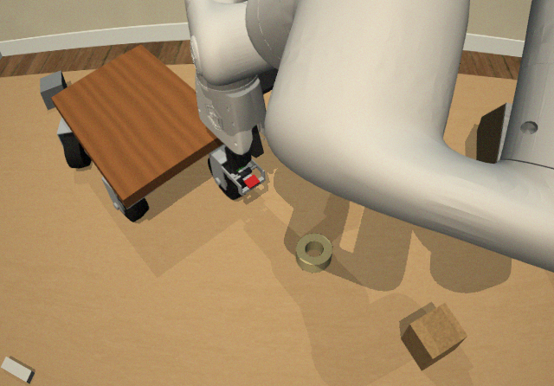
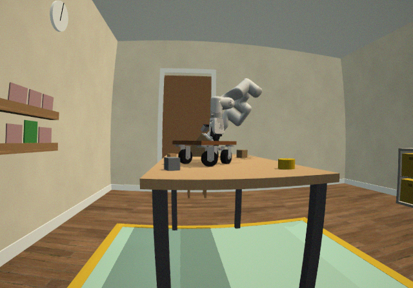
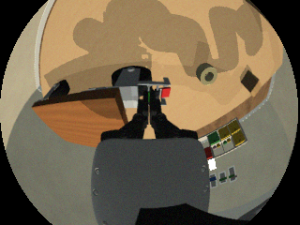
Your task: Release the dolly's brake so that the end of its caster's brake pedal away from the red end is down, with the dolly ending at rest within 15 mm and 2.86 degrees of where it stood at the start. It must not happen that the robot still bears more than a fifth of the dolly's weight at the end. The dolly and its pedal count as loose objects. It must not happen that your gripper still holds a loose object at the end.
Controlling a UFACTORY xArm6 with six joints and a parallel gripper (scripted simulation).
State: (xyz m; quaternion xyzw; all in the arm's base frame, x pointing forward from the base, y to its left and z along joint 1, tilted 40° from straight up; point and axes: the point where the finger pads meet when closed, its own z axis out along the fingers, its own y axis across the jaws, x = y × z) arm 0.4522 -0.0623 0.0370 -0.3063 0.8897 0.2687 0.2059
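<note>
My hand is 3 cm above the caster brake pedal, 1 cm to the right of it and 1 cm past it. Round my hand: brown block 28 cm to the right, 18 cm behind, 10 cm below; then brown cube 27 cm behind, 25 cm to the left, 9 cm below; then red toy brick 19 cm behind, 18 cm to the right, 10 cm below.
</note>
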